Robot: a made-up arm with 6 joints.
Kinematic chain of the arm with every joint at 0, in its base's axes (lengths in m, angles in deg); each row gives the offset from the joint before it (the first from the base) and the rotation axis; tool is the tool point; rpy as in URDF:
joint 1: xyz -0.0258 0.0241 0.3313 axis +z
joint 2: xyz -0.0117 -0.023 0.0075 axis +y
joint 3: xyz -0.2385 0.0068 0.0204 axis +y
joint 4: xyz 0.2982 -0.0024 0.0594 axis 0.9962 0 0.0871
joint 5: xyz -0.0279 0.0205 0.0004 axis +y
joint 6: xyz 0.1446 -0.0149 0.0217 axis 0.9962 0 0.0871
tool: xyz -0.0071 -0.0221 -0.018 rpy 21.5 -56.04 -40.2
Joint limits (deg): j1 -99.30..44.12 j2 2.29..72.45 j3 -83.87..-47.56 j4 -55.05..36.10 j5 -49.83..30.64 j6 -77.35..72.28
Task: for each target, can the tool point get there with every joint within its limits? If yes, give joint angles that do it. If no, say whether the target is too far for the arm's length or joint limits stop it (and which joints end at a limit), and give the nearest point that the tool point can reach.
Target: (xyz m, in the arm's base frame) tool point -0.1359 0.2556 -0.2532
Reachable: no: joint limits stop it (at a limit: joint 1, joint 2, joint 3, joint 5) | nearest point 0.1694 0.2255 0.3987 | short by 0.720 m
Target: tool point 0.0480 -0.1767 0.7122
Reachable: yes | joints -51.25 47.92 -56.83 23.90 -29.35 -26.17
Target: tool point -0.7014 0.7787 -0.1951
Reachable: no: too far | nearest point -0.2849 0.3135 0.7202 | short by 1.108 m
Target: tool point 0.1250 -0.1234 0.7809
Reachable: yes | joints -43.81 57.70 -70.90 -8.69 -42.97 48.97
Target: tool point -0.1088 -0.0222 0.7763
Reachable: yes | joints -8.49 13.07 -57.24 14.59 -40.82 -4.88
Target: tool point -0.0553 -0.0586 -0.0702
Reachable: no: joint limits stop it (at a limit: joint 1, joint 2, joint 3, joint 5) | nearest point -0.0888 -0.2481 0.3944 | short by 0.503 m
